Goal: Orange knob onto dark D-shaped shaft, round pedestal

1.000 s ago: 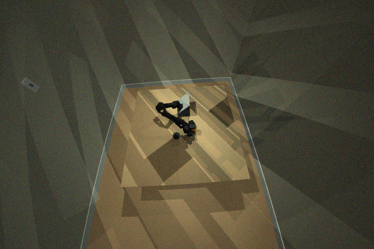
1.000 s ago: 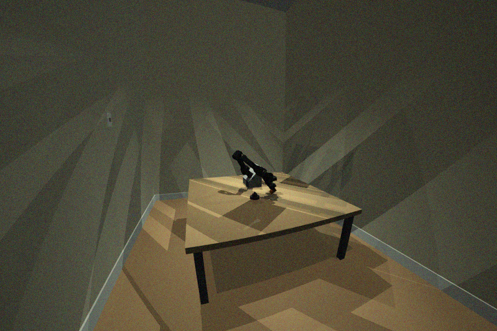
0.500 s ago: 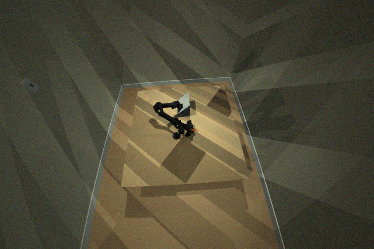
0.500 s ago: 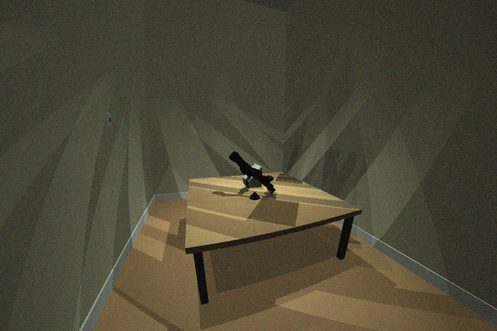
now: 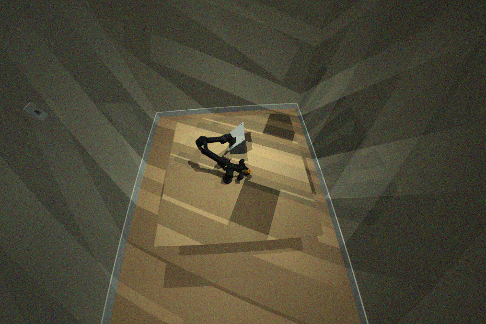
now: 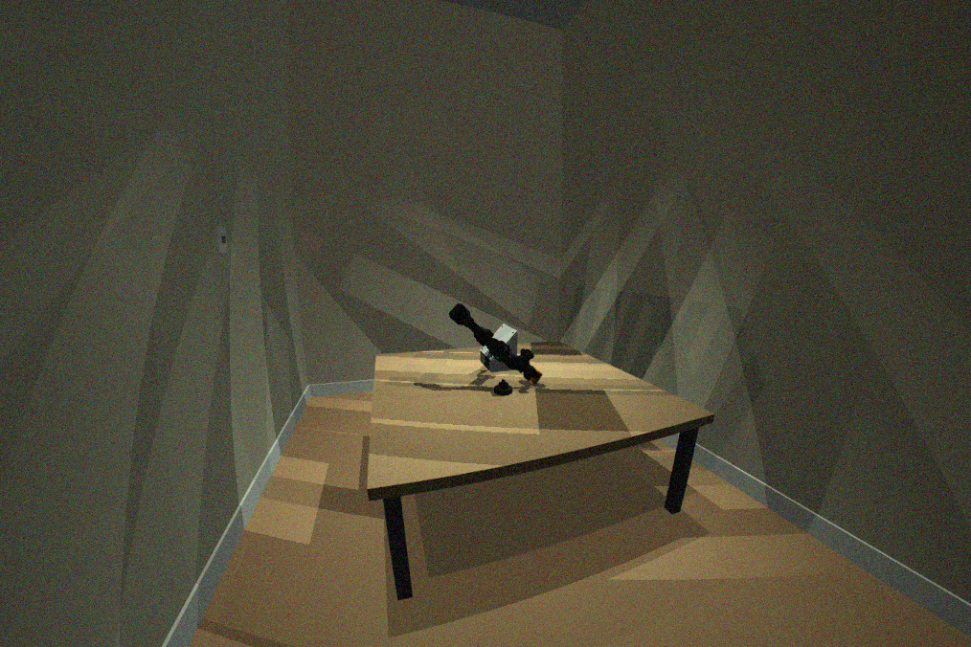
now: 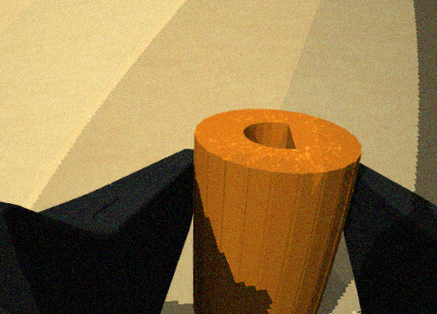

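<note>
My gripper tip is 2 cm to the left of the orange knob and 1 cm above it. Round my gripper tip: round dark pedestal (3 cm ahead, 20 cm to the right, 1 cm below).
</note>
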